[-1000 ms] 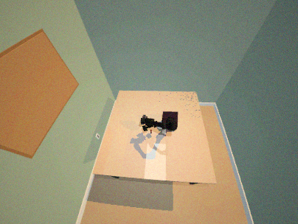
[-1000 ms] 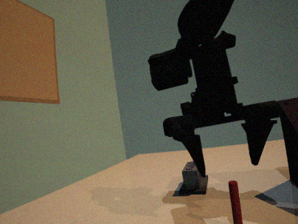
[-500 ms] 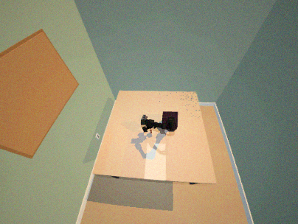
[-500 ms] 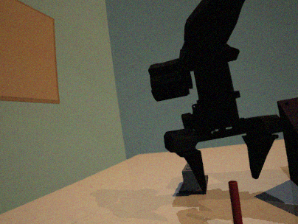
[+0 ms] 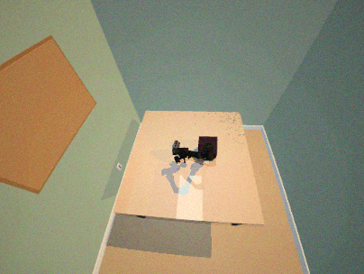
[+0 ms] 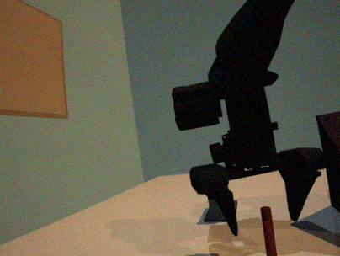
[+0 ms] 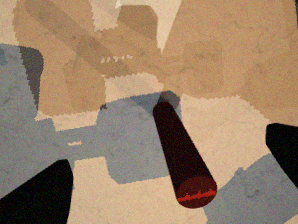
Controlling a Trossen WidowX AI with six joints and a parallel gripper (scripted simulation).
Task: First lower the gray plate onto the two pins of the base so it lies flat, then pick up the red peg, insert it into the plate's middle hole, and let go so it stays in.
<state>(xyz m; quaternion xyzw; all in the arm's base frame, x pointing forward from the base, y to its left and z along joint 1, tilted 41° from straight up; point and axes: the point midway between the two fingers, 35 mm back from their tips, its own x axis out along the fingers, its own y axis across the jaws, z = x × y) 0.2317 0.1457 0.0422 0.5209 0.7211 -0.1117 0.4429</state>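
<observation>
The red peg is 1 cm below my gripper tip. Also, from my gripper tip: pin base (11 cm ahead, 19 cm to the right, 4 cm below); gray plate (12 cm ahead, 19 cm to the right, 1 cm below).
</observation>
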